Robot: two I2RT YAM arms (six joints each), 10 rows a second.
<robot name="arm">
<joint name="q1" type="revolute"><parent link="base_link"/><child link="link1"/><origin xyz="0 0 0.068"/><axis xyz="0 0 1"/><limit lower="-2.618" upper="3.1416"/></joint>
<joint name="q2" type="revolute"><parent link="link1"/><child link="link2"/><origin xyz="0.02 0.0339 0.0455"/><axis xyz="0 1 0"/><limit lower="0" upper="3.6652"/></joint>
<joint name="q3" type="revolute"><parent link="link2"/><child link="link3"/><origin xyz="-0.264 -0.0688 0"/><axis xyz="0 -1 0"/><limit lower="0" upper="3.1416"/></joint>
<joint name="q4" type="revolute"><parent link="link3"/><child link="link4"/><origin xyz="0.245 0.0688 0.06"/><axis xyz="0 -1 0"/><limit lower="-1.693" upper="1.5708"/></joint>
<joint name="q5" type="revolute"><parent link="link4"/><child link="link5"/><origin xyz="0.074 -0.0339 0.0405"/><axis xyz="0 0 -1"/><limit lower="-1.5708" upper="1.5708"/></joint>
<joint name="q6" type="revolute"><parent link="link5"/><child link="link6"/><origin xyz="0.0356 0 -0.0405"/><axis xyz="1 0 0"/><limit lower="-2.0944" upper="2.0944"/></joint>
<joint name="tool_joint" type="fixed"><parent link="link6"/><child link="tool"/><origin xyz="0 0 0" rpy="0 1.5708 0"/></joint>
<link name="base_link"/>
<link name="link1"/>
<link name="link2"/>
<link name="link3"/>
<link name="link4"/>
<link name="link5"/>
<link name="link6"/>
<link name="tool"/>
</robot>
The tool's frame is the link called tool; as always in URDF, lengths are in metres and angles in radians.
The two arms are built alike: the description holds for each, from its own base.
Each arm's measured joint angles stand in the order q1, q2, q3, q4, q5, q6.
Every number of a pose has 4 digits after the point.
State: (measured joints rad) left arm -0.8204 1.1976 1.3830 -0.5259 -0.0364 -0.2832; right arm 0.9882 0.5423 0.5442 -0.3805 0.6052 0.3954
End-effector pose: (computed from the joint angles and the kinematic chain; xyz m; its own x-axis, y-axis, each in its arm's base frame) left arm 0.1760 -0.1869 0.4269 -0.4164 0.0371 -0.9084 0.6157 0.7467 -0.2517; right arm 0.0910 0.1014 0.2720 -0.3402 0.0595 -0.9385 -0.2870 0.9438 0.1638
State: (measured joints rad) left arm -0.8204 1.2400 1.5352 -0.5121 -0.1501 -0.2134; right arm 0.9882 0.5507 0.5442 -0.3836 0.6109 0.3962
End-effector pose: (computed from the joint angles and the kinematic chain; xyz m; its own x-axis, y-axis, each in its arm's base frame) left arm 0.1797 -0.1850 0.4684 -0.2755 -0.0116 -0.9612 0.5784 0.7967 -0.1754; right arm 0.0918 0.1022 0.2708 -0.3443 0.0519 -0.9374 -0.2810 0.9470 0.1557
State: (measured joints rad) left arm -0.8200 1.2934 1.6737 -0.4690 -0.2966 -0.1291; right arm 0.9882 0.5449 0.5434 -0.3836 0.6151 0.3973
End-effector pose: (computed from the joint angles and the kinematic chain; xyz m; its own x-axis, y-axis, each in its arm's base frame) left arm 0.1854 -0.1834 0.5045 -0.1244 -0.0472 -0.9911 0.4887 0.8664 -0.1026; right arm 0.0913 0.1013 0.2713 -0.3406 0.0574 -0.9384 -0.2776 0.9475 0.1587
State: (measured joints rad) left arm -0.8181 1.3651 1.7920 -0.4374 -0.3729 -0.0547; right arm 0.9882 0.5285 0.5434 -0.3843 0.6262 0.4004
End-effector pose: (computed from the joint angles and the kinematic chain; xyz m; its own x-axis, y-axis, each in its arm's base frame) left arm 0.1950 -0.1892 0.5269 -0.0307 -0.0417 -0.9987 0.4296 0.9016 -0.0509; right arm 0.0901 0.0988 0.2731 -0.3295 0.0740 -0.9413 -0.2687 0.9483 0.1686
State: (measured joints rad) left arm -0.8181 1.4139 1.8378 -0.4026 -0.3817 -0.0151; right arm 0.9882 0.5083 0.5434 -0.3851 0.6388 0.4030
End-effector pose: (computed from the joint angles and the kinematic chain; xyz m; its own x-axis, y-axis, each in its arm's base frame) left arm 0.2041 -0.1985 0.5320 0.0082 -0.0292 -0.9995 0.4229 0.9059 -0.0230; right arm 0.0884 0.0956 0.2754 -0.3156 0.0933 -0.9443 -0.2592 0.9488 0.1803
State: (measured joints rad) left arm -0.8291 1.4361 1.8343 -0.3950 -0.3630 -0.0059; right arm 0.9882 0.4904 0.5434 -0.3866 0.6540 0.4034
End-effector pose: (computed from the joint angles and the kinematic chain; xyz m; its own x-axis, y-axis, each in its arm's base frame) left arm 0.2082 -0.2085 0.5258 -0.0005 -0.0076 -1.0000 0.4494 0.8933 -0.0070; right arm 0.0870 0.0926 0.2773 -0.3017 0.1084 -0.9472 -0.2479 0.9504 0.1877
